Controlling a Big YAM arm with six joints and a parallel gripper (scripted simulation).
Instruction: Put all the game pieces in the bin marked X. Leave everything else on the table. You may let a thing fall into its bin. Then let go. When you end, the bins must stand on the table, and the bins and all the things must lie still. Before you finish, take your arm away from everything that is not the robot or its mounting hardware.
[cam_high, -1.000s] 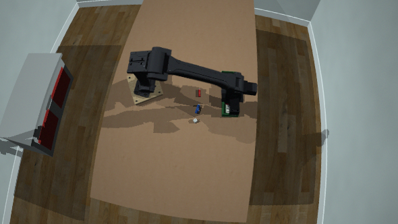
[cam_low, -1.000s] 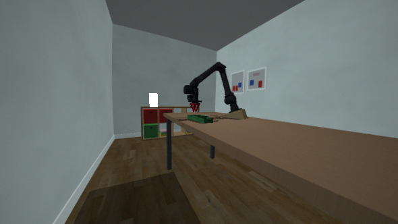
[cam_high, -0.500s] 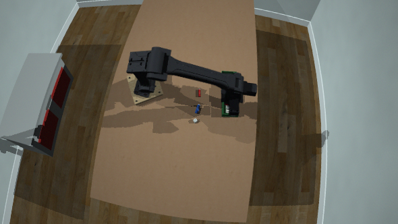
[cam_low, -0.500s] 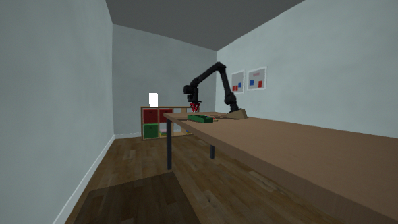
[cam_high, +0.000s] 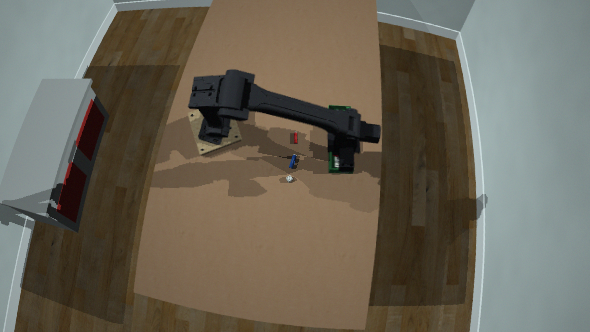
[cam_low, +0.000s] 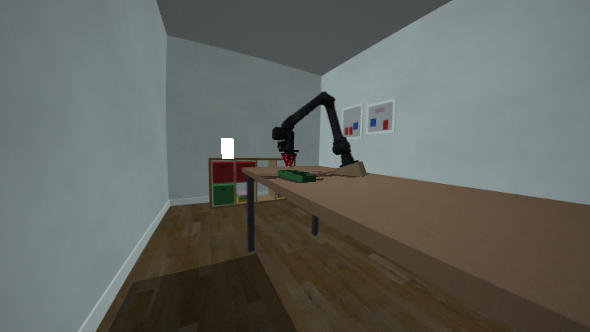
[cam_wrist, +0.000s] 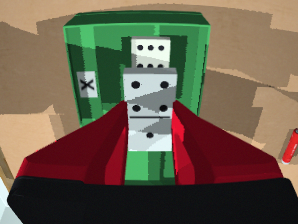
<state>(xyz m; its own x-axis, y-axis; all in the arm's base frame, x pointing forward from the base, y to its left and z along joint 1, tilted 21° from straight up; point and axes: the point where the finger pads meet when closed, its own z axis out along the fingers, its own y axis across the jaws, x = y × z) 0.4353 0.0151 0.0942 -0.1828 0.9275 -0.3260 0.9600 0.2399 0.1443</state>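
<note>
My hand is 15 cm past the white die, 10 cm to the left of it and 6 cm above it. From my hand the other things lie so: green bin 9 cm to the left, 5 cm below, 1 cm behind; white domino-like piece right at my hand; blue cylinder 15 cm behind, 6 cm below, 3 cm to the right.
</note>
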